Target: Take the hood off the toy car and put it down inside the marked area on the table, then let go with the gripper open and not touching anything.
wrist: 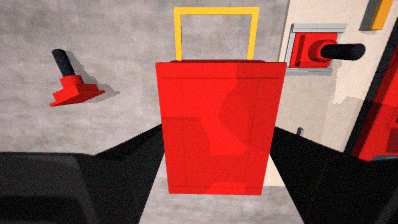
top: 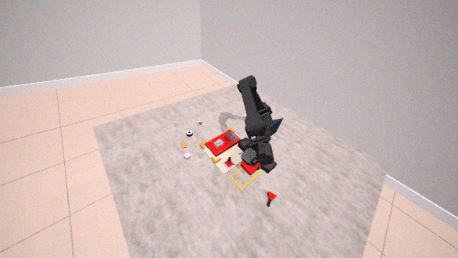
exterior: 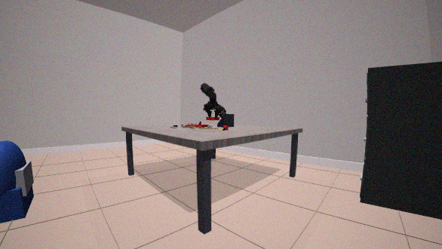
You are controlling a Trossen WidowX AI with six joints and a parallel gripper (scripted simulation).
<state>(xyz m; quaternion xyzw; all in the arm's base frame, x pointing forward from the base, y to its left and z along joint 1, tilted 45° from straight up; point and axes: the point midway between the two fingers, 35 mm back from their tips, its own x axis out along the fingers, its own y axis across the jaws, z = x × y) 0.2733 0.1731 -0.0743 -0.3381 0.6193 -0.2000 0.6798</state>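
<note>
Right now my gripper tip is 10 cm to the left of the holder, 7 cm short of it and 5 cm above it. The rest, counted from my gripper tip: wheel (40 cm to the right, 17 cm ahead, 8 cm below); red hood (1 cm above).
</note>
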